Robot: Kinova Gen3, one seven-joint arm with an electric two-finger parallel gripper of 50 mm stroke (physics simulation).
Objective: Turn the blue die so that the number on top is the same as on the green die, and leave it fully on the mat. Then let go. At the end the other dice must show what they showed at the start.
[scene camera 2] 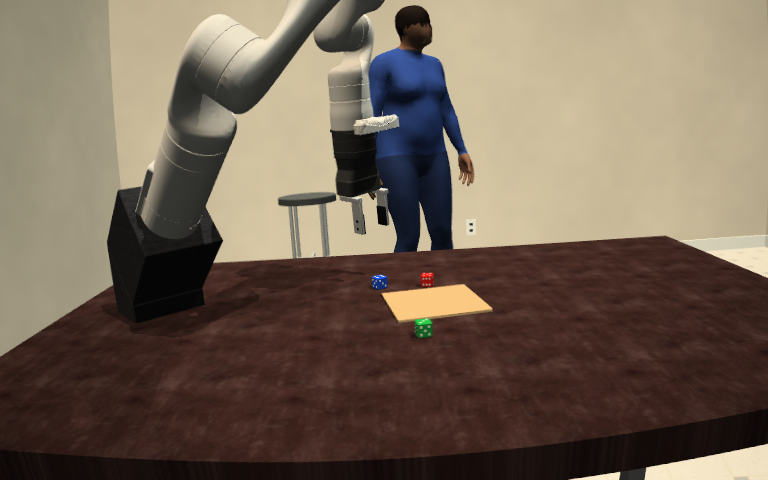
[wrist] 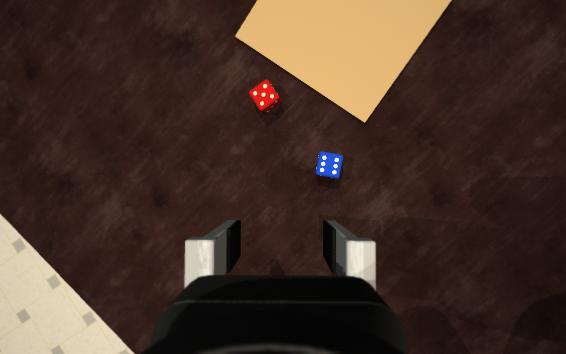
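Where they show: gripper, fingertip midpoint: [scene camera 2: 372, 228] [wrist: 281, 238]; arm's base at its link origin: [scene camera 2: 170, 215].
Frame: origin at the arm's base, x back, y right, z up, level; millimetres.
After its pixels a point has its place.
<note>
The blue die [scene camera 2: 379, 281] @(x -315, y -101, z -152 mm) [wrist: 329, 165] @(x -315, y -113, z -147 mm) lies on the table off the mat, near one corner, with six pips on top in the wrist view. The red die [scene camera 2: 427, 279] @(x -395, y -92, z -153 mm) [wrist: 264, 95] @(x -395, y -103, z -147 mm) lies beside the mat's edge and shows five on top in the wrist view. The green die [scene camera 2: 423, 328] @(x -354, y 142, z -153 mm) stands at the mat's near edge in the scene view; its front face shows five, and its top face is too slanted to read surely. The tan mat [scene camera 2: 436, 302] @(x -393, y 8, z -163 mm) [wrist: 345, 45] @(x -371, y -25, z -163 mm) lies flat. My gripper [scene camera 2: 371, 227] @(x -311, y -166, z -73 mm) [wrist: 281, 238] @(x -311, y -166, z -73 mm) is open and empty, high above the table, pointing down.
The dark table [scene camera 2: 283, 384] @(x -181, y 251, z -167 mm) [wrist: 125, 150] @(x -475, y -228, z -167 mm) carries the arm's black base [scene camera 2: 169, 277] @(x 13, y 3, z -95 mm) at the left in the scene view. A stool [scene camera 2: 306, 199] and a person in blue [scene camera 2: 412, 113] stand behind the table. Pale floor [wrist: 40, 310] shows past the table edge in the wrist view.
</note>
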